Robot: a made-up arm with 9 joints. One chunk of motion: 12 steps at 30 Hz.
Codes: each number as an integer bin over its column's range. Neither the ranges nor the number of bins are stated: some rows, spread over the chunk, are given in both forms.
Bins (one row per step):
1: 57 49 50 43 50 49 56 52 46
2: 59 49 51 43 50 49 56 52 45
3: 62 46 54 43 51 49 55 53 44
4: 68 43 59 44 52 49 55 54 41
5: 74 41 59 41 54 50 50 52 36
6: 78 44 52 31 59 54 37 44 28
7: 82 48 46 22 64 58 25 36 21
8: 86 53 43 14 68 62 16 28 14
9: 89 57 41 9 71 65 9 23 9
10: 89 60 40 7 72 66 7 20 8
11: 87 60 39 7 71 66 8 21 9
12: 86 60 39 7 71 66 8 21 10
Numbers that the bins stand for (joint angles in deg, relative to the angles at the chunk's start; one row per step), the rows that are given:
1: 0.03 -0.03 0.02 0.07 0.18 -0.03 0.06 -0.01 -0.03
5: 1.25 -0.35 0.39 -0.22 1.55 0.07 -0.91 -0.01 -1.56
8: 2.11 0.14 -0.27 -4.05 6.38 1.29 -6.43 -4.64 -4.91
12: 2.11 0.42 -0.44 -5.05 7.41 1.70 -7.73 -5.99 -5.52
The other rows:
2: 0.18 -0.03 0.06 0.07 0.18 -0.03 0.06 -0.01 -0.19
3: 0.39 -0.15 0.18 0.07 0.52 -0.03 -0.10 0.18 -0.34
4: 0.82 -0.27 0.39 0.21 0.87 -0.03 -0.10 0.37 -0.80
6: 1.54 -0.23 0.10 -1.64 3.28 0.48 -3.02 -1.56 -2.78
7: 1.82 -0.07 -0.15 -2.92 5.00 0.89 -4.97 -3.10 -3.85
9: 2.32 0.30 -0.35 -4.76 7.41 1.60 -7.57 -5.60 -5.68
10: 2.32 0.42 -0.40 -5.05 7.75 1.70 -7.89 -6.18 -5.83
11: 2.18 0.42 -0.44 -5.05 7.41 1.70 -7.73 -5.99 -5.68

